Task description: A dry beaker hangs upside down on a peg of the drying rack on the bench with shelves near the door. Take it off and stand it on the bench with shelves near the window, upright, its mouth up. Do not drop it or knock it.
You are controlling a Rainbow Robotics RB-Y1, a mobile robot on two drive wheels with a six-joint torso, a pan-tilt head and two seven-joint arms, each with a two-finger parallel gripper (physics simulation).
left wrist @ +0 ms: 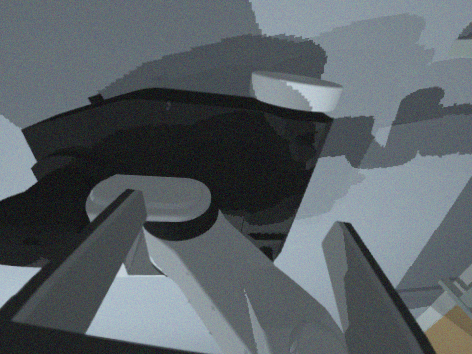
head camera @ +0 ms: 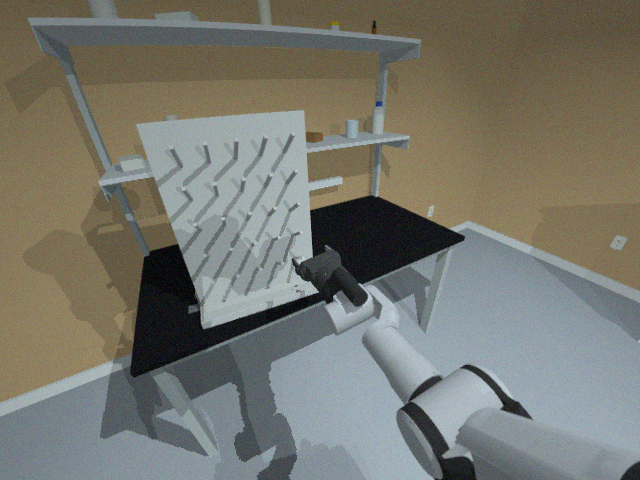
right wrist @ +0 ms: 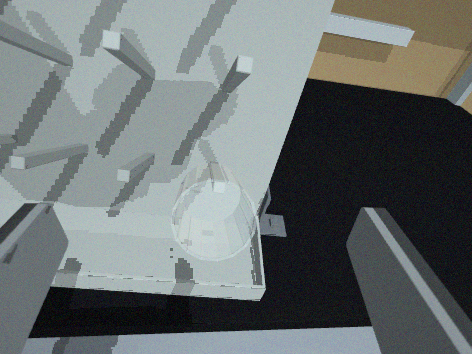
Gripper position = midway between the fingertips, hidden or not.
In view: my left gripper (left wrist: pixel 237 218), my right gripper (head camera: pixel 310 253), a drying rack board (head camera: pixel 187 136) and a drying rack base tray (head camera: pixel 237 307).
My right gripper is seen too in the right wrist view (right wrist: pixel 210 224). The drying rack board shows as well in the right wrist view (right wrist: pixel 182 116). The drying rack base tray also shows in the right wrist view (right wrist: pixel 112 250).
